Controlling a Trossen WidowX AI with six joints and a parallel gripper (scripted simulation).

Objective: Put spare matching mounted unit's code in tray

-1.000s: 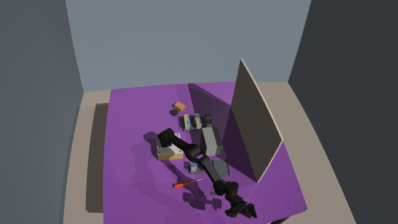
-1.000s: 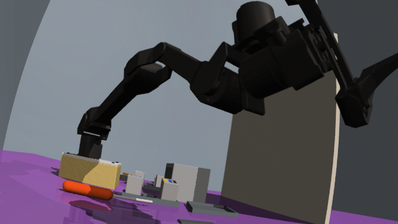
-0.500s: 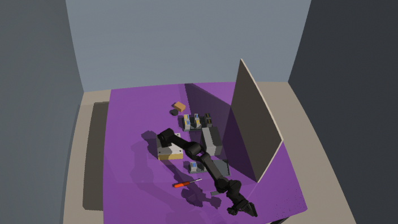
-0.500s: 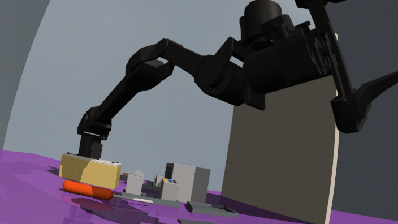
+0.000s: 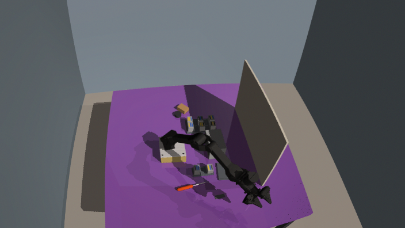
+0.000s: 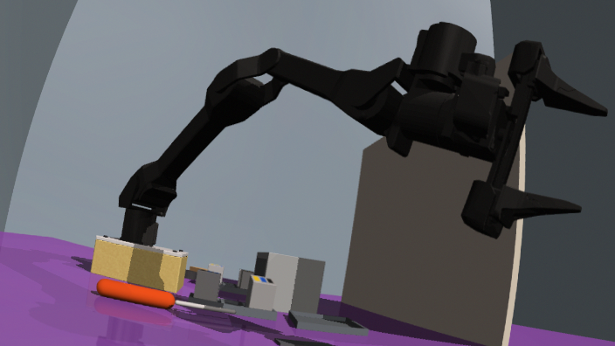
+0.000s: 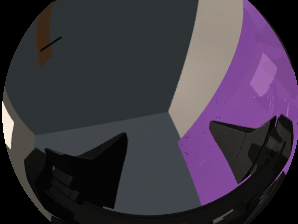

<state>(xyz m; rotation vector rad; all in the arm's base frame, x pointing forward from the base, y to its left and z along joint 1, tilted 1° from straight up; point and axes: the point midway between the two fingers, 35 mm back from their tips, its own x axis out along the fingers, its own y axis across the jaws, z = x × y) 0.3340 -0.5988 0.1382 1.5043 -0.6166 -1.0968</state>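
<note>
Now: gripper tip 80 mm past the grey spare block, 810 mm to the right of it and 160 mm above it. Also, from my gripper tip: dark grey tray: 50 mm behind, 390 mm to the left, 190 mm below; then beige board: 180 mm ahead, 550 mm to the left, 30 mm above; then holder: 190 mm behind, 430 mm to the left, 190 mm below.
</note>
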